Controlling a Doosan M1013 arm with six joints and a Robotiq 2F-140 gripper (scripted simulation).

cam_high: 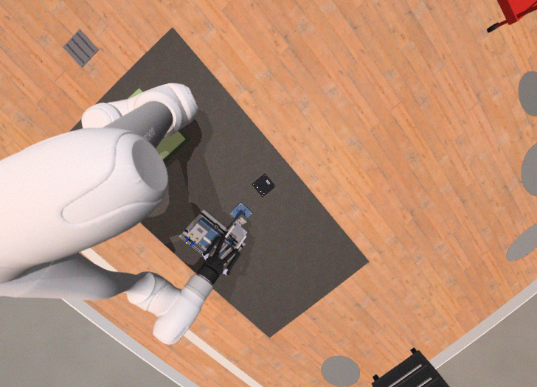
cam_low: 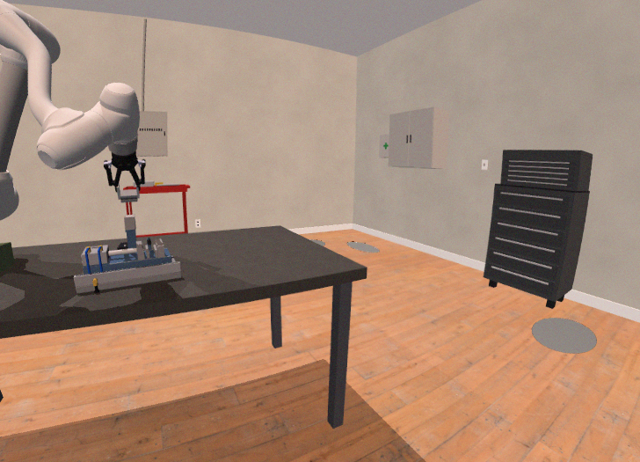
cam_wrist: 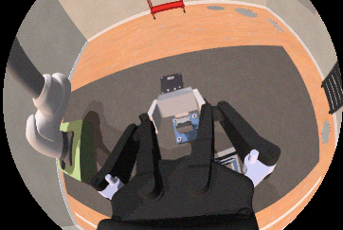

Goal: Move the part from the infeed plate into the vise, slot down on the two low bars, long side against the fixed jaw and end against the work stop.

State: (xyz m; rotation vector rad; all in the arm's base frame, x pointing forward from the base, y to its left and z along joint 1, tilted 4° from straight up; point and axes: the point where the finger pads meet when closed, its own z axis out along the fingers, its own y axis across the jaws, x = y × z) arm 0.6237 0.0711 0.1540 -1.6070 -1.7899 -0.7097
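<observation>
Right now my hand is 2 cm to the right of the part and 2 cm above it. From my hand the other things lie so: black infeed plate: 5 cm behind, 21 cm to the left, 25 cm below.
</observation>
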